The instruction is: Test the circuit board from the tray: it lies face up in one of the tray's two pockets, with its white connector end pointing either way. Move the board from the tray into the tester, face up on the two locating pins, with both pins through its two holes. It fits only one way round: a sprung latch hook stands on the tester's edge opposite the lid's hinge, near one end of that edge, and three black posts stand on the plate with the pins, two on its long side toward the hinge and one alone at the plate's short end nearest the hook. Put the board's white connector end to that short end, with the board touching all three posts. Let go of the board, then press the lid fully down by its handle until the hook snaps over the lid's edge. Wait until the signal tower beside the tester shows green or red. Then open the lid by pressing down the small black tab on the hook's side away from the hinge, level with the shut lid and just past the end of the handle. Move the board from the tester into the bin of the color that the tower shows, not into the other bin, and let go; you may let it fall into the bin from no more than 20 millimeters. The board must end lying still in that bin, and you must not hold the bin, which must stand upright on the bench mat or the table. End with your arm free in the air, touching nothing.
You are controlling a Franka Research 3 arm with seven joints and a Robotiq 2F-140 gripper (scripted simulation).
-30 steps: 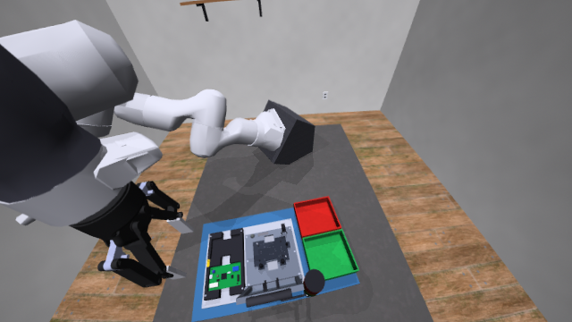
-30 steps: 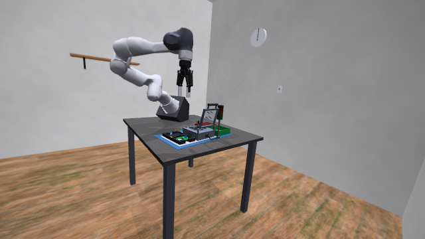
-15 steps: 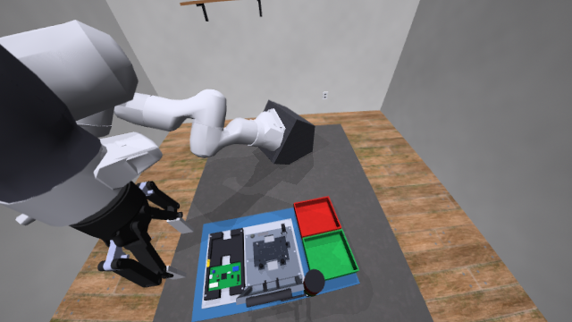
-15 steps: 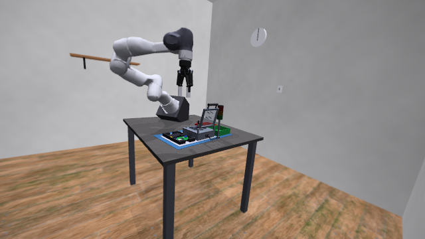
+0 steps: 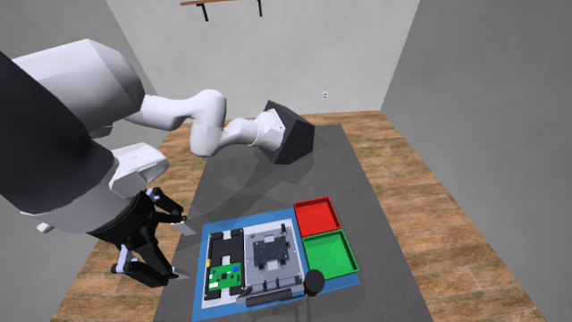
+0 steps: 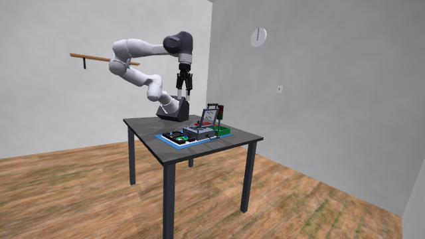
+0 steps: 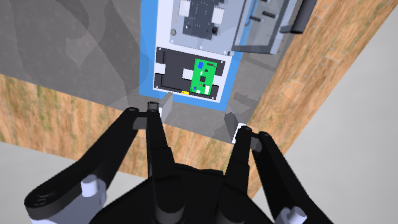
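The green circuit board is 290 mm below my hand. From my hand the other things lie so: latch hook (70 mm behind, 240 mm to the left, 230 mm below); clear lid (110 mm ahead, 160 mm to the left, 130 mm below); dark plate (10 mm behind, 180 mm to the left, 240 mm below).
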